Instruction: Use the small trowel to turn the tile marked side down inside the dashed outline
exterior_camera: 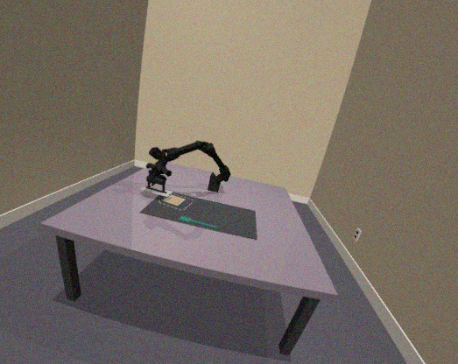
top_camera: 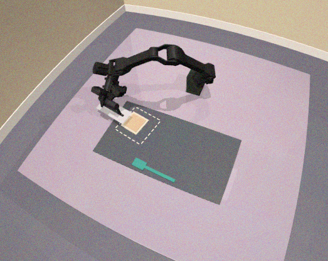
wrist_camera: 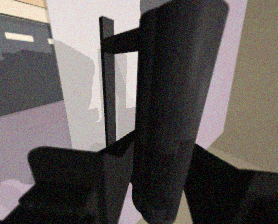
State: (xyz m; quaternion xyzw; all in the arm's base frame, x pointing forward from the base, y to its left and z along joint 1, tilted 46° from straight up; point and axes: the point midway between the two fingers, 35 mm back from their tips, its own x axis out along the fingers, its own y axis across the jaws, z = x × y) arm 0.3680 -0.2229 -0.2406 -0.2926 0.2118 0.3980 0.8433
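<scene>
Right now my gripper tip is 360 mm to the right of the dark mat, 100 mm above it and 10 mm short of it. From my gripper tip the other things lie so: teal flat tool (350 mm to the left, 150 mm ahead, 80 mm below); tan square tile (150 mm to the left, 80 mm below, 30 mm behind).
</scene>
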